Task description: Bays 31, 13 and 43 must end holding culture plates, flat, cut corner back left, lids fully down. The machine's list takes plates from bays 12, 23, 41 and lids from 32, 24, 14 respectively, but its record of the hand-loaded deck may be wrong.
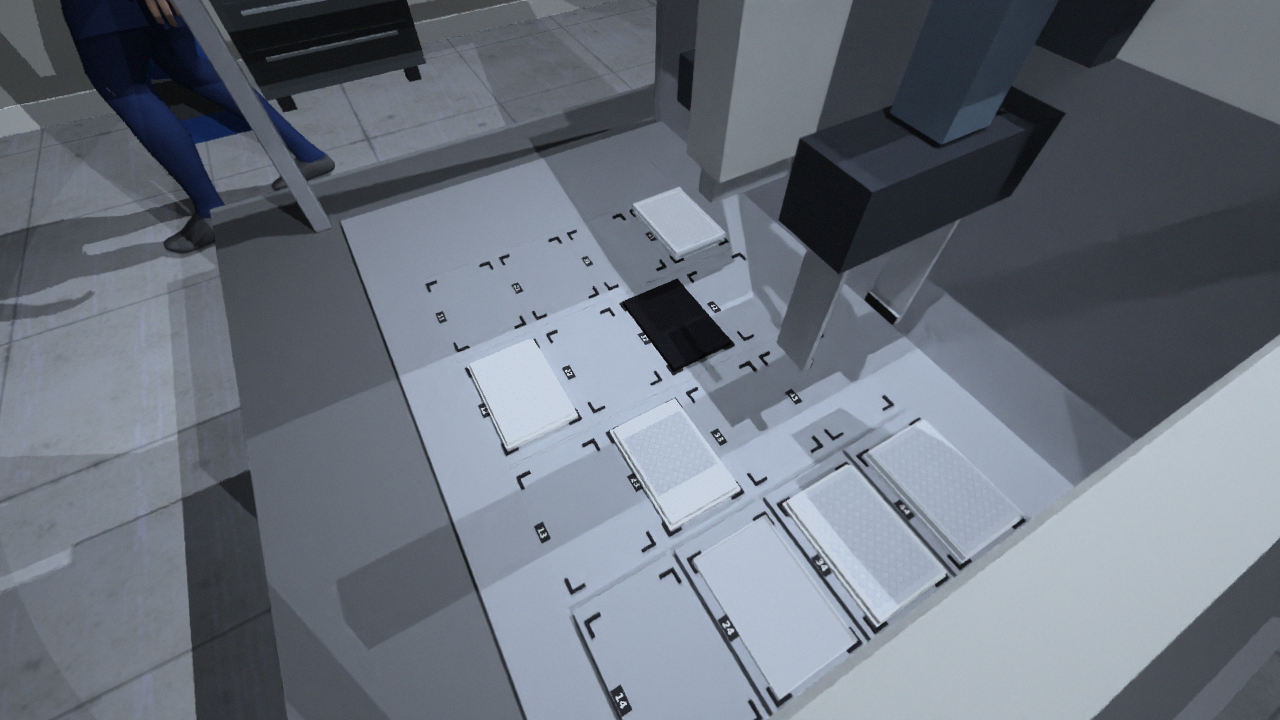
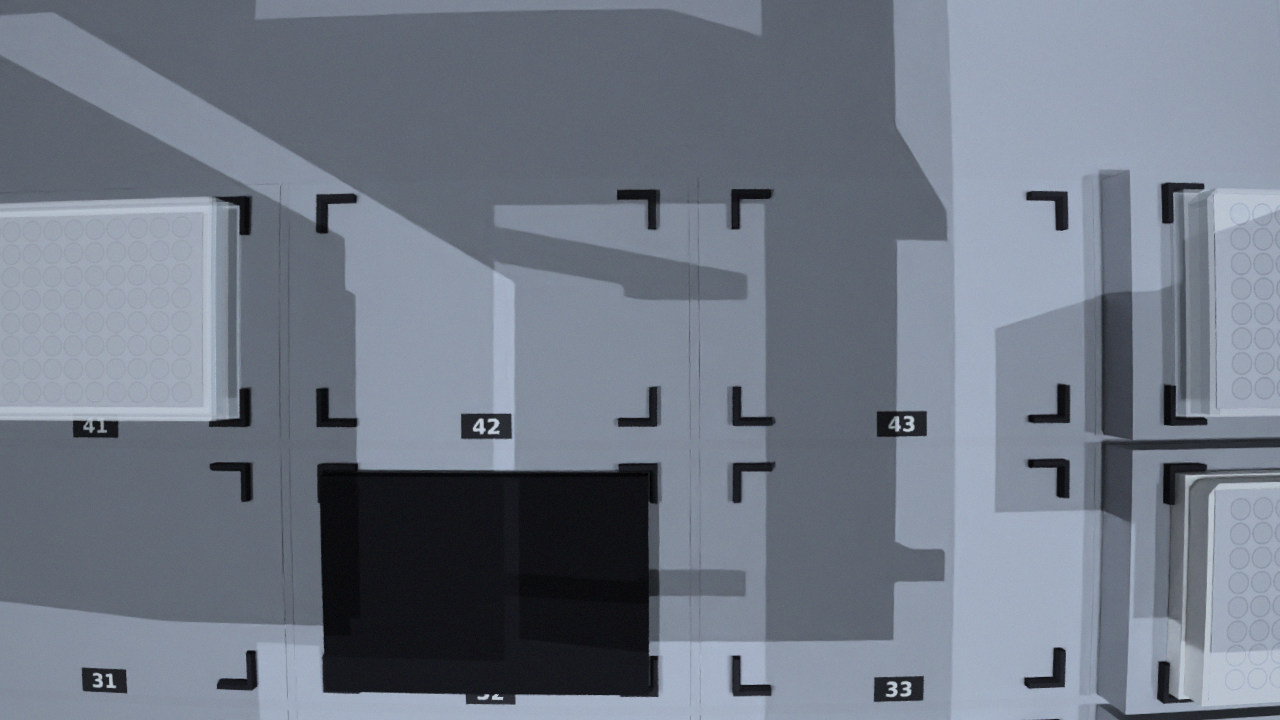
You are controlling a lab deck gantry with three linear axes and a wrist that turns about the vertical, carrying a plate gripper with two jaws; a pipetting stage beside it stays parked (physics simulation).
Scene:
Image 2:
black slab: 443,583
plain white piece: 120,304

